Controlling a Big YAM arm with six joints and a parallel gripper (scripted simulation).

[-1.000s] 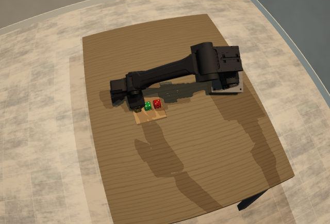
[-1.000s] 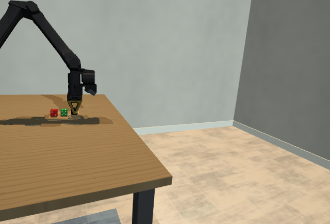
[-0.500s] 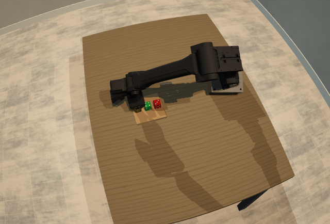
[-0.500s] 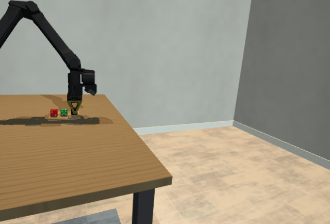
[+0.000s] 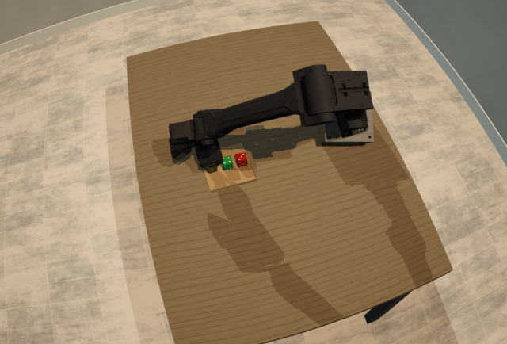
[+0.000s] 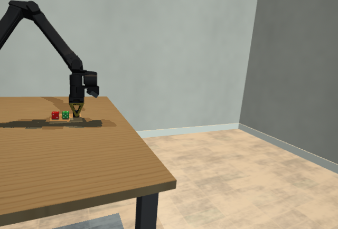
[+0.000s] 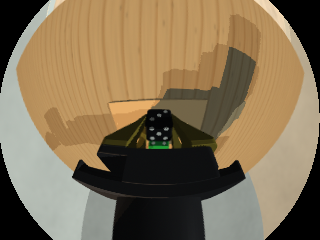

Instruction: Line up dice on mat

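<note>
Now: hand right at the black die. Also, from my hand: tan mat: 5 cm behind, 2 cm below; green die: 5 cm behind; red die: 9 cm behind.
</note>
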